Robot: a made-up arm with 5 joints.
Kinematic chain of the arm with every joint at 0, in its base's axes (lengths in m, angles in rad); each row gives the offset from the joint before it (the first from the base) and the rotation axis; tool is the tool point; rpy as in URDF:
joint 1: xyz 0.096 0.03 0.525 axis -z
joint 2: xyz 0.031 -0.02 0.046 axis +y
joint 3: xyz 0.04 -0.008 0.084 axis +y
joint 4: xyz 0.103 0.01 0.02 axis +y
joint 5: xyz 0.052 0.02 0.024 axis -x
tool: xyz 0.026 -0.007 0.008 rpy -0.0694 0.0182 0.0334
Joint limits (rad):
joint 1: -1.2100..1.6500
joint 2: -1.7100..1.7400
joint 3: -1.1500..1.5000
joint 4: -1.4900..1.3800
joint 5: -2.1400..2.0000
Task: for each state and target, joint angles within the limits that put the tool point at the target. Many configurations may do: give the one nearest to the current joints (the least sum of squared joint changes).
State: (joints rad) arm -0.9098 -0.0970 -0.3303 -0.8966 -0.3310
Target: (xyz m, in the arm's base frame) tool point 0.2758 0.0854 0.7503
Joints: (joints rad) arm -0.3374 0.1226 -0.0993 -1.1921 -0.3347
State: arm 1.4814 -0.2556 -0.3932 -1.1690 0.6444
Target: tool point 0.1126 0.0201 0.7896
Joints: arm 0.8010 -0.3366 -0.4951 -1.4538 1.0078
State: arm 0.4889 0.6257 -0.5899 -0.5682 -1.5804
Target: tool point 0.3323 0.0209 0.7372
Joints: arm 0.0135 0.5027 -0.6913 -0.7501 -1.5834
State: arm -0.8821 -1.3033 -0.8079 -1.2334 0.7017
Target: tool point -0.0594 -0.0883 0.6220
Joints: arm -0.6606 -1.4647 -0.8623 -1.1581 0.7139
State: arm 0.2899 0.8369 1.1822 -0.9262 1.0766
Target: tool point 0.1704 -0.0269 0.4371
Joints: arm 0.7108 1.2119 1.5000 -1.4336 1.0463
